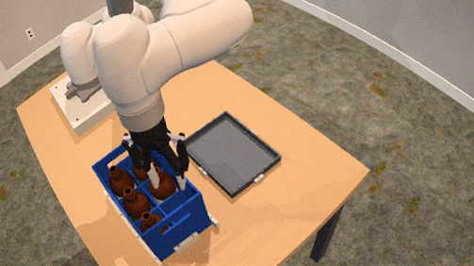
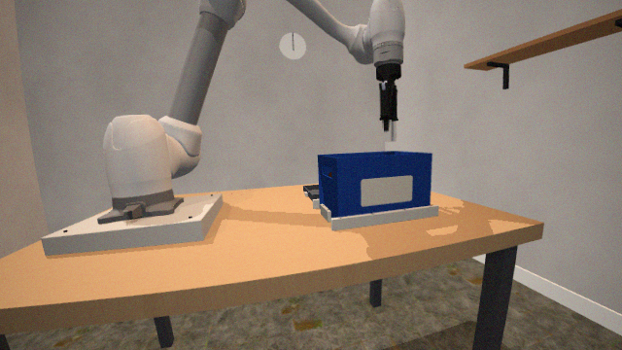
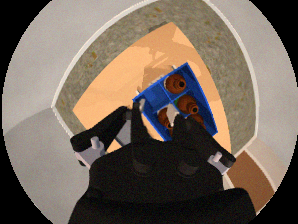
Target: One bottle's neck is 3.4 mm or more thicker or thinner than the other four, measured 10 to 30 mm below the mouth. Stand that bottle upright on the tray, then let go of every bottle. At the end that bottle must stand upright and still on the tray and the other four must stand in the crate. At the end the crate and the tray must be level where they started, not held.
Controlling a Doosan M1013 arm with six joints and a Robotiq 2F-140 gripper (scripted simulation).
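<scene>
Right now my hand is 15 cm above the bottle, 10 cm past it and 8 cm to the left of it. Also, from my hand: blue crate 15 cm below, 9 cm behind, 3 cm to the right; dark tray 25 cm to the left, 23 cm below, 7 cm behind.
</scene>
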